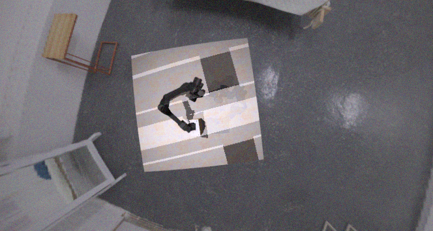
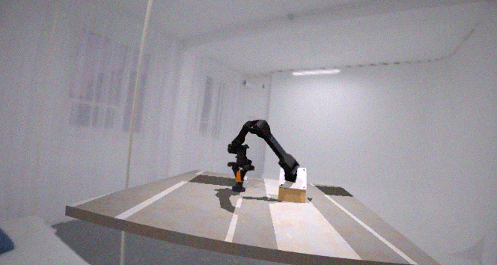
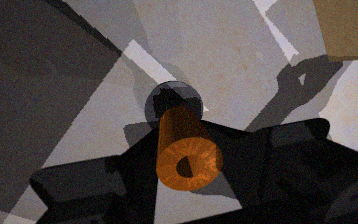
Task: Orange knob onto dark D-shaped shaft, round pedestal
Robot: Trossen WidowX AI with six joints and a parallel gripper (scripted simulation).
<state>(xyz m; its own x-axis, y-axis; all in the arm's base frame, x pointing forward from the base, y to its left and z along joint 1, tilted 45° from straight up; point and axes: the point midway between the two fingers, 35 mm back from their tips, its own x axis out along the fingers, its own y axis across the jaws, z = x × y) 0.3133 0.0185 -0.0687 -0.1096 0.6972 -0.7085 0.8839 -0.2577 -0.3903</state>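
My gripper tip is now 20 mm below the orange knob. Round my gripper tip: dark round pedestal 40 mm below.
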